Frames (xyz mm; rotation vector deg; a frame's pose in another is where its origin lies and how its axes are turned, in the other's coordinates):
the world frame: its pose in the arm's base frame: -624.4 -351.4 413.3 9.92 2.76 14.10
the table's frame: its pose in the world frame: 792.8 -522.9 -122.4 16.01 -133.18 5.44
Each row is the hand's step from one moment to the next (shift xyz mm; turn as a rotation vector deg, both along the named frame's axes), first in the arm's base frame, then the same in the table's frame.
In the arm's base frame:
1: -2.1 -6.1 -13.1 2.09 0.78 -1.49
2: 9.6 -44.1 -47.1 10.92 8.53 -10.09
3: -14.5 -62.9 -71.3 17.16 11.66 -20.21
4: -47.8 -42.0 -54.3 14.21 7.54 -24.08
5: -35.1 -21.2 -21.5 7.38 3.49 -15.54
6: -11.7 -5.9 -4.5 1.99 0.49 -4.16
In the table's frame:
1: -5.2 -6.9 11.8 -2.56 -0.56 -0.57
2: -18.3 -51.9 35.0 -16.98 0.51 -2.32
3: -13.2 -62.0 72.3 -28.92 -1.57 -0.27
4: 8.0 -25.4 79.3 -28.10 -4.57 5.30
5: 14.3 -6.7 43.5 -16.51 -3.33 4.94
6: 6.1 -0.7 12.4 -4.23 -1.29 1.40

